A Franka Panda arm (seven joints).
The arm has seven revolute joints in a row. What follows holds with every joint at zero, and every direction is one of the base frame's.
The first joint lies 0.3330 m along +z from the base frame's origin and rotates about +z.
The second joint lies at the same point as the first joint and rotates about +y.
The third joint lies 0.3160 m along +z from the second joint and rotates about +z.
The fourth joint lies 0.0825 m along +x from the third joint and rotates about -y.
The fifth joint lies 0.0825 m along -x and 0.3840 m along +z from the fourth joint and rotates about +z.
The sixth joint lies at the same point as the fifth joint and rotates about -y.
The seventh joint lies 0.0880 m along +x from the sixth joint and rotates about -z.
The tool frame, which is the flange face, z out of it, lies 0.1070 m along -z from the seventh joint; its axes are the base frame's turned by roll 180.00, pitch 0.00 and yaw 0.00 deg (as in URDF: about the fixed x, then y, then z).
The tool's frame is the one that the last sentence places.
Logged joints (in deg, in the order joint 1, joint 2, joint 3, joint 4, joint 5, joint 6, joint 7), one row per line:
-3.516 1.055 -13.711 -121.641 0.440 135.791 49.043
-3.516 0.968 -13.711 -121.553 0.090 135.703 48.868
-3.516 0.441 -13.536 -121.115 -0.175 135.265 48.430
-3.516 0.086 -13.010 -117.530 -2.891 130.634 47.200
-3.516 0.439 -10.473 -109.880 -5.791 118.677 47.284
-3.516 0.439 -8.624 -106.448 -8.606 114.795 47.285
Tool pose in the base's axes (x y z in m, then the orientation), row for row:
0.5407 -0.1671 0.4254 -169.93 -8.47 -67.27
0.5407 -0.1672 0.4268 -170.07 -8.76 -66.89
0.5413 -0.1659 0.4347 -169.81 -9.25 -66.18
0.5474 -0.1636 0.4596 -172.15 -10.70 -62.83
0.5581 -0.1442 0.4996 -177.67 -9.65 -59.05
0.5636 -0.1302 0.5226 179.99 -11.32 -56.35
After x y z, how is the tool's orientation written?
As angles about the fixed x, y, z axes (roll, pitch, yaw), in degrees.
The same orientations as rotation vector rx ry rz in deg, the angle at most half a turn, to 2 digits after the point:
-146.54 96.12 -19.36
-147.05 95.73 -19.61
-147.59 94.67 -20.42
-152.25 91.65 -20.56
153.87 -86.79 14.75
153.37 -82.15 15.19

